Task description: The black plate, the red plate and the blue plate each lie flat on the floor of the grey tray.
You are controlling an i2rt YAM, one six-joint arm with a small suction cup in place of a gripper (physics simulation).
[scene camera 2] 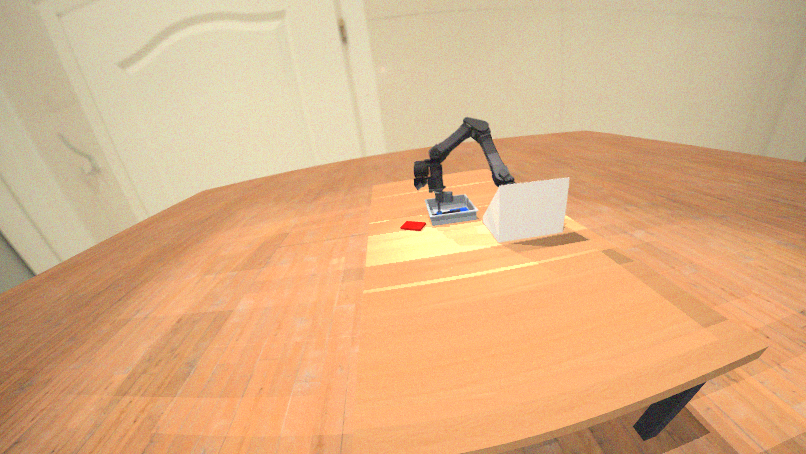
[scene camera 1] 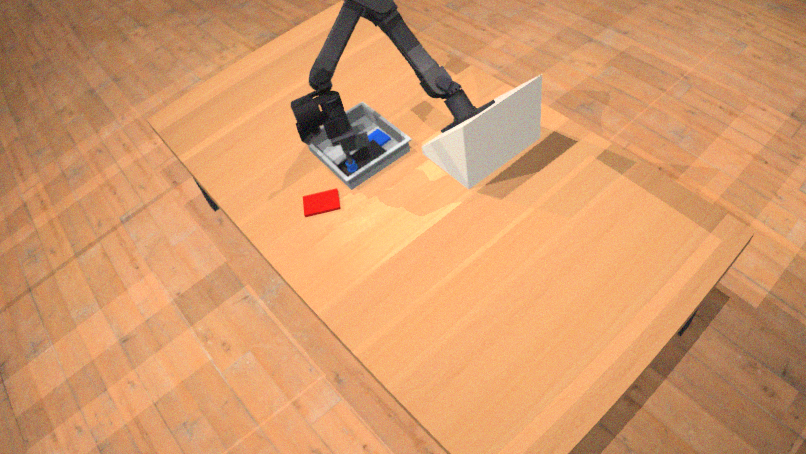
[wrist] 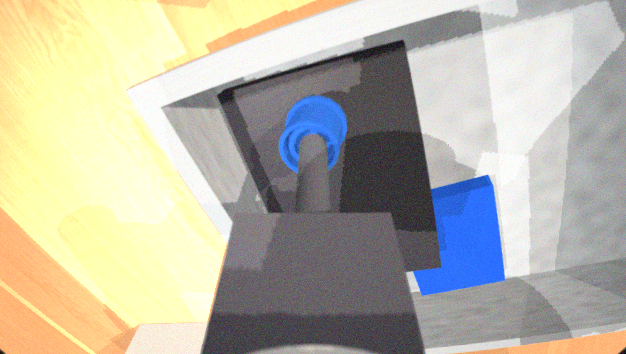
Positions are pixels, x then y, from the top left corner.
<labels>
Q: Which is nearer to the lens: the black plate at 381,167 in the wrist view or the blue plate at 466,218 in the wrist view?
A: The black plate.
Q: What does the red plate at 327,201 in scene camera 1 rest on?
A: The table.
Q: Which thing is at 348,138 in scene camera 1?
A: My suction cup.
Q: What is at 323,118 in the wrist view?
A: My suction cup.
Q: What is my suction cup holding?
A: A black plate.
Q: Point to a grey tray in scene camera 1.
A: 398,146
</labels>
